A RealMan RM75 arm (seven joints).
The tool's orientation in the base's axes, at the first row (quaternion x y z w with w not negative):
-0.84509, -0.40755, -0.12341, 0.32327
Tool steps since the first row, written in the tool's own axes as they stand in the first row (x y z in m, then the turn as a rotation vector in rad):
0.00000, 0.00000, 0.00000, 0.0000, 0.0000, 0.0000
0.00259, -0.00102, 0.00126, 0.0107, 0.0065, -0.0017
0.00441, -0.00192, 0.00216, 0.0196, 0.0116, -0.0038
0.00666, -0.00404, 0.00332, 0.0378, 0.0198, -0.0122
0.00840, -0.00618, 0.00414, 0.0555, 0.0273, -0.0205
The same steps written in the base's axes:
0.00000, 0.00000, 0.00000, 0.0000, 0.0000, 0.0000
0.00080, 0.00286, 0.00072, 0.0119, 0.0024, 0.0034
0.00122, 0.00496, 0.00130, 0.0216, 0.0042, 0.0070
0.00096, 0.00806, 0.00242, 0.0400, 0.0060, 0.0183
0.00038, 0.01063, 0.00357, 0.0575, 0.0080, 0.0296

